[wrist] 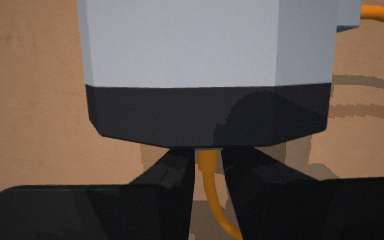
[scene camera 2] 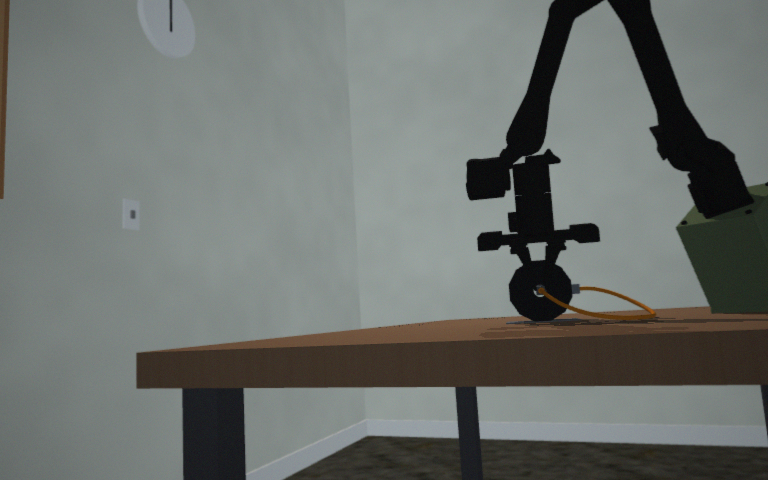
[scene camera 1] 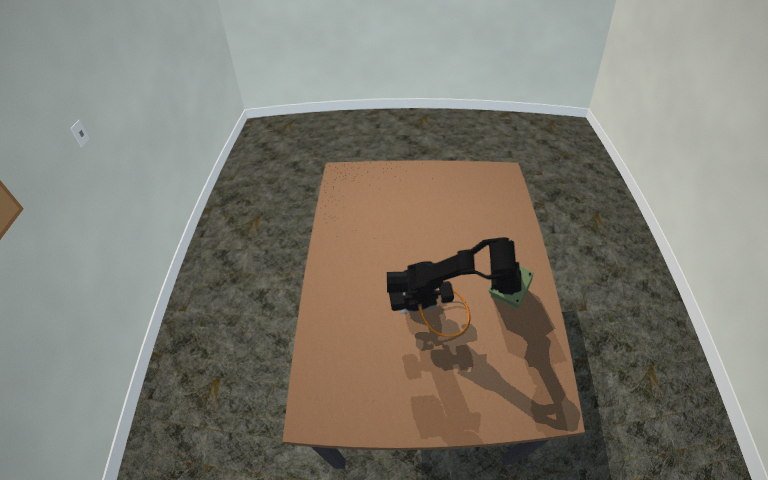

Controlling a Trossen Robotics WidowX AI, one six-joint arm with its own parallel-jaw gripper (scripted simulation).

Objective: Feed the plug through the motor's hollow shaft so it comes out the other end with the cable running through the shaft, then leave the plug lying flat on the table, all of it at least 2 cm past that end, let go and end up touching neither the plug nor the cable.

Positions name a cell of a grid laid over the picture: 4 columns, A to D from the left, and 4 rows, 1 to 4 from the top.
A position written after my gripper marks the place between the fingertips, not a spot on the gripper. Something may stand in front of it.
I see my gripper (scene camera 2: C3).
My gripper is seen too in the wrist view (wrist: C3) and in scene camera 1 (scene camera 1: C3).
